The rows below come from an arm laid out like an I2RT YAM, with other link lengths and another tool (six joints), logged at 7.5 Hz.
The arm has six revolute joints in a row. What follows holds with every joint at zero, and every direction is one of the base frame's. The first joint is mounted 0.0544 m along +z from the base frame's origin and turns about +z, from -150 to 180 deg. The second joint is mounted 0.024 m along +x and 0.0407 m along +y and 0.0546 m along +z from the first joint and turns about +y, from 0 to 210 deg. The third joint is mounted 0.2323 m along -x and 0.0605 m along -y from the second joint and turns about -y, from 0 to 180 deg. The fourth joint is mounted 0.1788 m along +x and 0.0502 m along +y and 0.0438 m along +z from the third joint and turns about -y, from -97 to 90 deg. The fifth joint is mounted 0.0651 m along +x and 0.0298 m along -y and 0.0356 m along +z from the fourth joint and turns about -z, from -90 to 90 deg. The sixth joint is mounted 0.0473 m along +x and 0.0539 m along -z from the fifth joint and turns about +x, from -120 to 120 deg. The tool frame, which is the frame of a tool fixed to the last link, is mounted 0.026 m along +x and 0.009 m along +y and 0.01 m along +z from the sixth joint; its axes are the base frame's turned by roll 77.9, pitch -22.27 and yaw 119.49 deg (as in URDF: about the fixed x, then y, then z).
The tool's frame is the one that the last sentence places.
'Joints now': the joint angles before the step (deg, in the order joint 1, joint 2, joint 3, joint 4, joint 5, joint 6). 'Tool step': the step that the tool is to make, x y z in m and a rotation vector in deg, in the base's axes. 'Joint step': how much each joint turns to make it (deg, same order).
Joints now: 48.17 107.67 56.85 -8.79 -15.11 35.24
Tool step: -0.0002 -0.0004 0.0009 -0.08 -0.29 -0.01
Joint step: 0.03 -0.28 -0.08 -0.09 0.25 -0.10
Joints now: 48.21 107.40 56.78 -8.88 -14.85 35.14
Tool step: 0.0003 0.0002 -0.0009 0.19 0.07 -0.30
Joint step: 0.00 0.16 -0.19 0.54 0.00 0.36
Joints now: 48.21 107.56 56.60 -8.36 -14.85 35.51
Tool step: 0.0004 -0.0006 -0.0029 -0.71 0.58 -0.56
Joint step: -0.04 0.59 0.14 -0.35 0.30 0.44
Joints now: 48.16 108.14 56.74 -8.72 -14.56 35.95
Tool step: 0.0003 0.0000 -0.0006 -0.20 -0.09 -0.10
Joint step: 0.01 0.14 0.04 0.01 0.23 0.00
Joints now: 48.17 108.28 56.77 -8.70 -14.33 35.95
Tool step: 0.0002 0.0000 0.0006 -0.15 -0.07 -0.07
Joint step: 0.01 -0.06 0.19 -0.32 0.17 0.00
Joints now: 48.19 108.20 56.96 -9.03 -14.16 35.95
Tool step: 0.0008 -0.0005 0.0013 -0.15 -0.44 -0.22
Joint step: -0.08 -0.25 0.11 -0.20 0.44 -0.09
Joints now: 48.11 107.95 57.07 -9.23 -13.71 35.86
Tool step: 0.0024 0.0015 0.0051 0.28 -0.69 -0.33
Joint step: -0.04 -0.44 1.07 -0.82 0.43 0.08
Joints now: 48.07 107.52 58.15 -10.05 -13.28 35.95
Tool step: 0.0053 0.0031 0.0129 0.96 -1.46 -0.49
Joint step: -0.22 -1.12 2.53 -1.96 0.51 0.00
